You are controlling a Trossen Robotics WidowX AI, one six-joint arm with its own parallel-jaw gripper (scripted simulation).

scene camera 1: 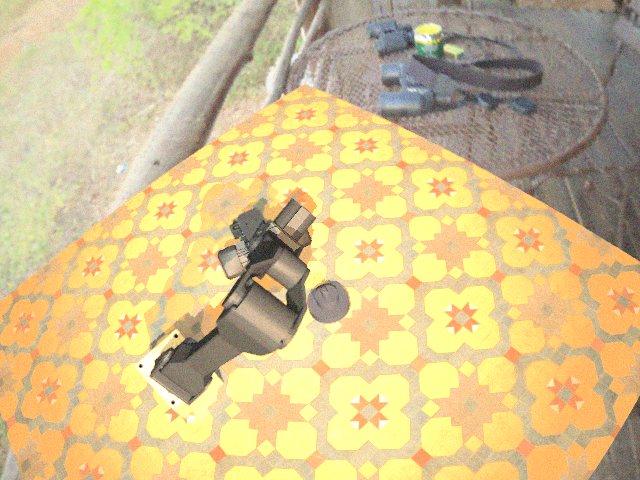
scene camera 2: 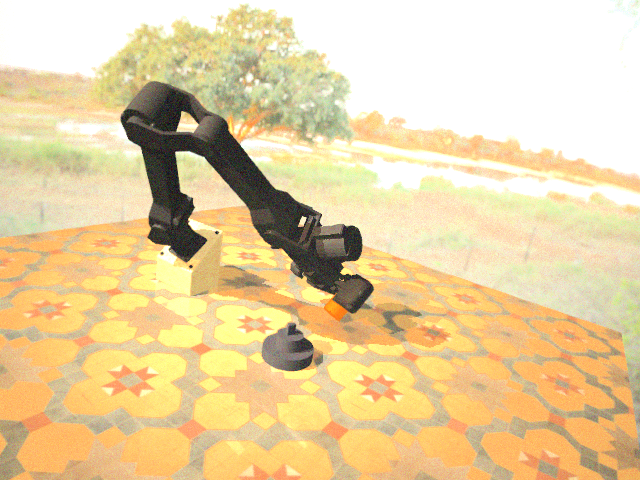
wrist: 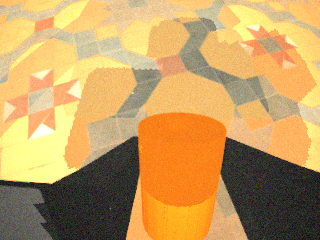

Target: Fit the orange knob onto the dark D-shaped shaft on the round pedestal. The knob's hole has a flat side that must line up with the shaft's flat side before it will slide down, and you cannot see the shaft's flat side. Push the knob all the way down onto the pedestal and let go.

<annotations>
My gripper shows in scene camera 1 [261, 245], in scene camera 2 [348, 299] and in the wrist view [178, 144]. The same spot on a round pedestal: [scene camera 1: 329, 303] is [scene camera 2: 277, 336].
</annotations>
